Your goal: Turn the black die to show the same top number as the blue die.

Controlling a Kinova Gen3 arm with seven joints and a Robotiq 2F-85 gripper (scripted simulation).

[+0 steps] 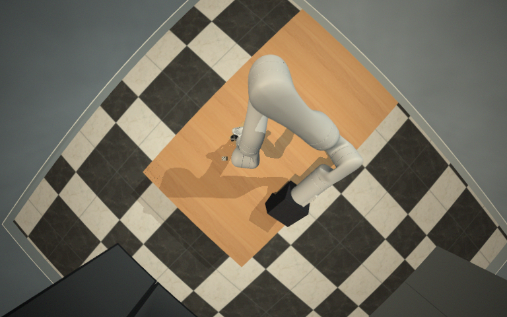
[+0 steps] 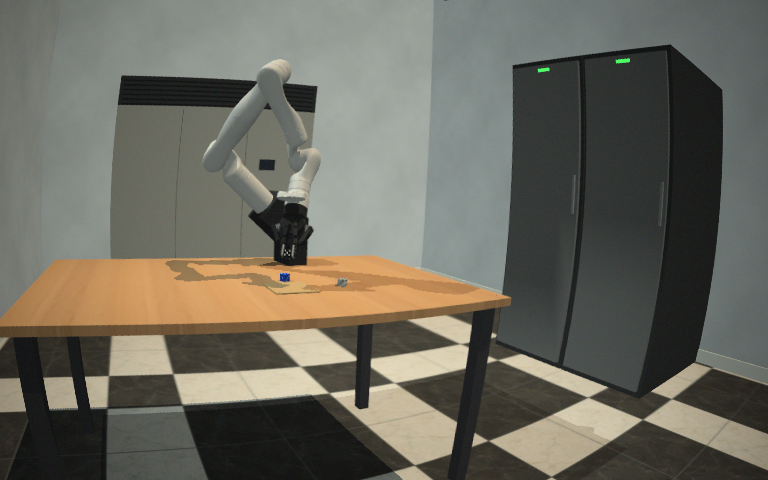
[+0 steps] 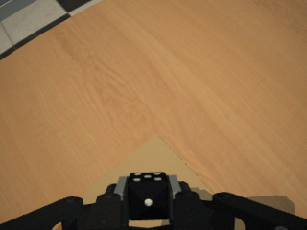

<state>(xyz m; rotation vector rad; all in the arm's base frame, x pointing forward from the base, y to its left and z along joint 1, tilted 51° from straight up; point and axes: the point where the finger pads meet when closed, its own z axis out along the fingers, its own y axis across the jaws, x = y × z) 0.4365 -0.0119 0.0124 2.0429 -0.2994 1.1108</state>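
My hand is 1 cm past the tan mat, 1 cm to the right of it and 11 cm above it. From my hand the other things lie so: blue die: 11 cm behind, 2 cm to the left, 10 cm below; white die: 2 cm behind, 19 cm to the left, 10 cm below; black die: 1 cm below.
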